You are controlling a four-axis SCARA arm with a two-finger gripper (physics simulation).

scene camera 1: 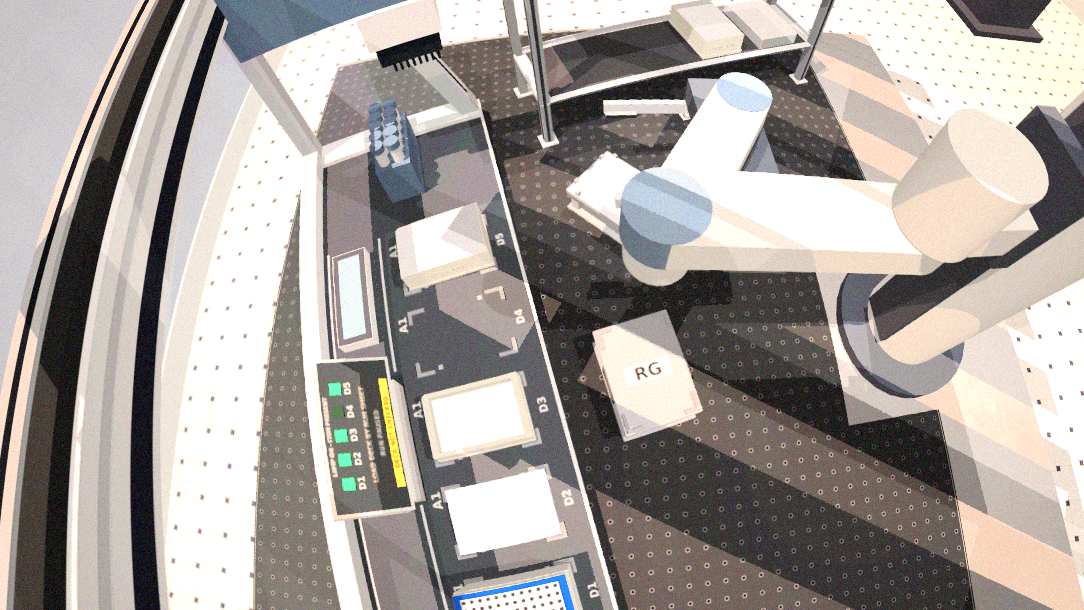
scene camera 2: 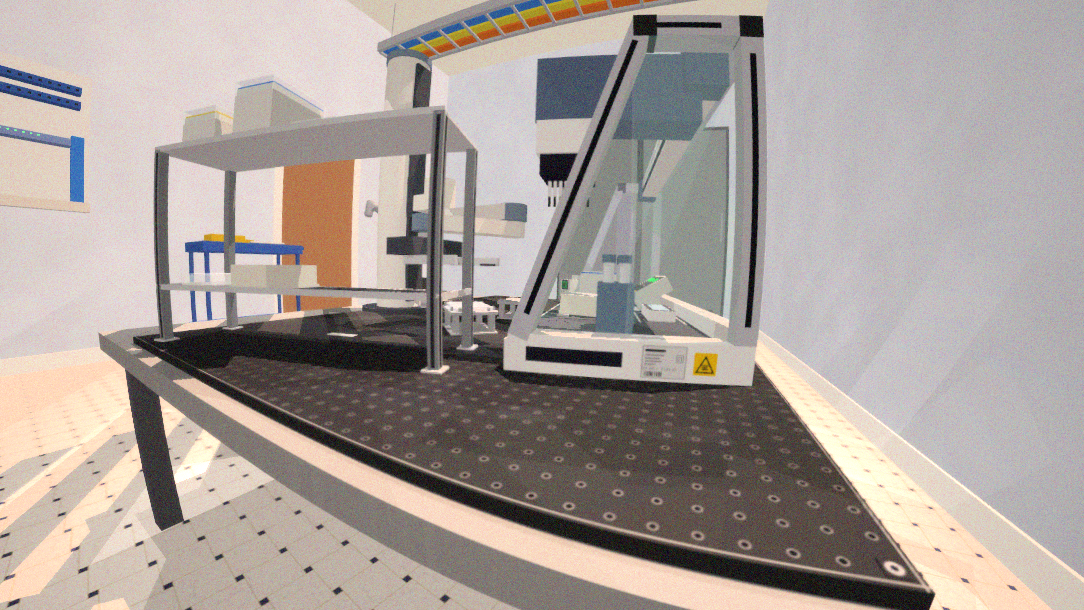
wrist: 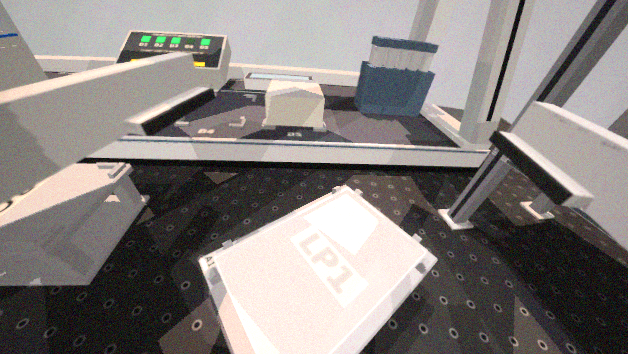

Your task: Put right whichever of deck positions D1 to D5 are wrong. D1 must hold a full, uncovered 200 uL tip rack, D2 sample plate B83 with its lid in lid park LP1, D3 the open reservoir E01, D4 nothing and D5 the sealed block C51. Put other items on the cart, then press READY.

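Frame: origin at the arm's base, x ahead, y left, z up, level; centimetres.
Seen in the pictures: gripper, fingertip midpoint: (scene camera 1: 609, 150) (scene camera 2: 479, 261) (wrist: 350, 95); arm's base, link origin: (scene camera 1: 899, 324) (scene camera 2: 398, 310).
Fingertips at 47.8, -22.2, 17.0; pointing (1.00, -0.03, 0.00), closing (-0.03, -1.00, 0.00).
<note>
Pixels of each thing's middle, then the offset from my fingertips to it, as dx, dy, dz. "pt": a spot on its surface instead.
- lid park LP1, surface spot: (wrist: 280, 300) pt -5.9, +2.1, -9.9
- blue-framed tip rack, surface spot: (scene camera 1: 515, 595) pt +13.9, +53.0, -1.4
- white plate, body centre: (scene camera 1: 501, 513) +16.5, +44.0, -10.5
- open reservoir, body centre: (scene camera 1: 477, 418) +19.1, +31.9, -9.6
- cream block, body centre: (scene camera 1: 443, 246) (wrist: 294, 99) (scene camera 2: 590, 304) +24.0, +7.6, -8.8
- panel, surface spot: (scene camera 1: 363, 440) (wrist: 168, 49) pt +32.3, +35.5, -4.5
- pipetting head, body centre: (scene camera 1: 407, 32) (scene camera 2: 569, 171) +24.9, -12.6, +14.7
My gripper (wrist: 350, 95) is open and empty, its two fingers wide apart above and beyond lid park LP1 (wrist: 280, 300) (scene camera 1: 602, 182). The LP1 label looks pale, as if under a clear lid. In scene camera 1, a blue-framed tip rack (scene camera 1: 515, 595), cut off by the frame edge, sits at D1. A white plate (scene camera 1: 504, 512) is at D2 and its marking is unreadable. An open reservoir (scene camera 1: 479, 417) is at D3. D4 shows bare corner marks. A cream block (scene camera 1: 447, 246) (wrist: 295, 107) sits at D5. The panel (scene camera 1: 363, 440) (wrist: 175, 47) has green lamps except at D4.
The RG stand (scene camera 1: 644, 405) (wrist: 75, 200) is beside LP1. A shelf unit (scene camera 1: 542, 75) (scene camera 2: 435, 227) carries pale boxes. A blue tube rack (scene camera 1: 397, 174) (scene camera 2: 614, 307) (wrist: 392, 92) stands beyond D5. A pipetting head (scene camera 1: 409, 49) (scene camera 2: 557, 163) hangs above. A blue cart or table (scene camera 2: 246, 247) is behind.
</note>
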